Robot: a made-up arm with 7 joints. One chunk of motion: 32 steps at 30 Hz.
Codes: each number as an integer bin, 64 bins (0 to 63) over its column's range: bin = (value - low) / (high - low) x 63, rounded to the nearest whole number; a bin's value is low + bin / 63 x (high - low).
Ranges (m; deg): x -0.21..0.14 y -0.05..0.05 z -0.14..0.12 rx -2..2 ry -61..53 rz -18..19
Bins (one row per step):
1: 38 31 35 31 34 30
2: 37 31 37 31 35 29
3: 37 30 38 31 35 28
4: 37 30 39 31 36 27
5: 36 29 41 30 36 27
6: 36 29 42 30 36 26
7: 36 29 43 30 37 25
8: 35 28 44 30 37 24
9: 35 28 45 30 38 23
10: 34 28 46 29 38 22
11: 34 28 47 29 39 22
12: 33 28 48 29 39 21
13: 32 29 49 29 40 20
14: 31 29 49 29 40 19
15: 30 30 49 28 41 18
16: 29 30 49 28 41 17
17: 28 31 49 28 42 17
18: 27 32 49 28 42 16
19: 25 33 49 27 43 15
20: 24 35 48 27 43 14
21: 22 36 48 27 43 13
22: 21 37 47 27 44 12
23: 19 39 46 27 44 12
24: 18 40 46 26 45 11
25: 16 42 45 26 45 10
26: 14 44 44 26 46 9
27: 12 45 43 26 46 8
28: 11 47 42 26 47 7
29: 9 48 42 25 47 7
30: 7 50 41 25 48 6
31: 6 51 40 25 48 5
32: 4 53 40 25 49 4
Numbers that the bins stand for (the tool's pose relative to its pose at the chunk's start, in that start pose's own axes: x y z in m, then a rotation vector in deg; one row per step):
1: 0.0011 -0.0008 0.0044 -0.03 0.52 -0.38
2: -0.0044 -0.0008 0.0127 -0.03 2.33 -0.97
3: -0.0044 -0.0024 0.0168 -0.03 2.33 -1.56
4: -0.0044 -0.0024 0.0210 -0.03 4.14 -2.14
5: -0.0100 -0.0040 0.0292 -0.10 4.14 -2.14
6: -0.0100 -0.0040 0.0333 -0.10 4.14 -2.73
7: -0.0100 -0.0040 0.0375 -0.10 5.95 -3.32
8: -0.0156 -0.0056 0.0416 -0.10 5.95 -3.90
9: -0.0156 -0.0056 0.0457 -0.10 7.76 -4.49
10: -0.0211 -0.0056 0.0498 -0.16 7.76 -5.08
11: -0.0211 -0.0056 0.0540 -0.16 9.57 -5.08
12: -0.0267 -0.0056 0.0581 -0.16 9.57 -5.67
13: -0.0322 -0.0040 0.0622 -0.16 11.38 -6.25
14: -0.0378 -0.0040 0.0622 -0.16 11.38 -6.84
15: -0.0433 -0.0024 0.0622 -0.22 13.19 -7.43
16: -0.0489 -0.0024 0.0622 -0.22 13.19 -8.02
17: -0.0544 -0.0008 0.0622 -0.22 15.00 -8.02
18: -0.0600 0.0008 0.0622 -0.22 15.00 -8.60
19: -0.0711 0.0024 0.0622 -0.29 16.81 -9.19
20: -0.0767 0.0056 0.0581 -0.29 16.81 -9.78
21: -0.0878 0.0071 0.0581 -0.29 16.81 -10.37
22: -0.0933 0.0087 0.0540 -0.29 18.62 -10.95
23: -0.1044 0.0119 0.0498 -0.29 18.62 -10.95
24: -0.1100 0.0135 0.0498 -0.35 20.43 -11.54
25: -0.1211 0.0167 0.0457 -0.35 20.43 -12.13
26: -0.1322 0.0198 0.0416 -0.35 22.24 -12.71
27: -0.1433 0.0214 0.0375 -0.35 22.24 -13.30
28: -0.1489 0.0246 0.0333 -0.35 24.05 -13.89
29: -0.1600 0.0262 0.0333 -0.41 24.05 -13.89
30: -0.1711 0.0294 0.0292 -0.41 25.86 -14.48
31: -0.1767 0.0310 0.0251 -0.41 25.86 -15.06
32: -0.1878 0.0341 0.0251 -0.41 27.67 -15.65

